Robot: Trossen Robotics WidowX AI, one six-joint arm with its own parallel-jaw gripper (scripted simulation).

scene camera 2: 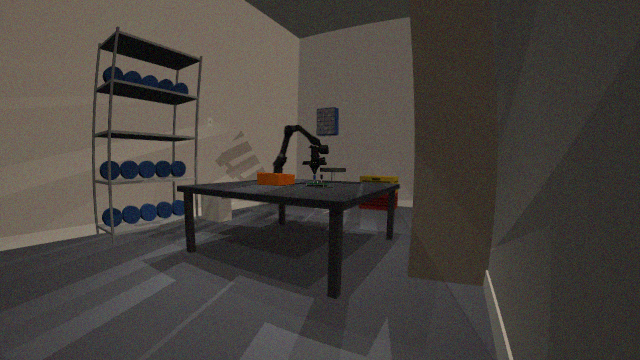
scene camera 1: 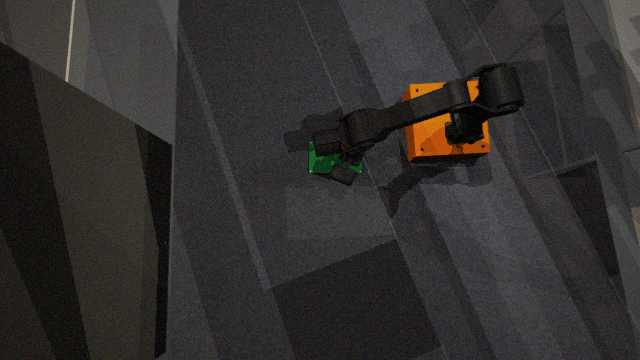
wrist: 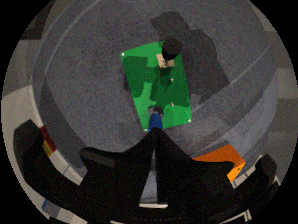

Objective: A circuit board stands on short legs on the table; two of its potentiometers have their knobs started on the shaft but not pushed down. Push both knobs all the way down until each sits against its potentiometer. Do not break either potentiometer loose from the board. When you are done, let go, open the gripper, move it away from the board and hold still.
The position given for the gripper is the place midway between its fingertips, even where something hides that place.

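The gripper (scene camera 1: pixel 350 156), which you'd also see at (wrist: pixel 156 130), is shut and it's holding nothing.
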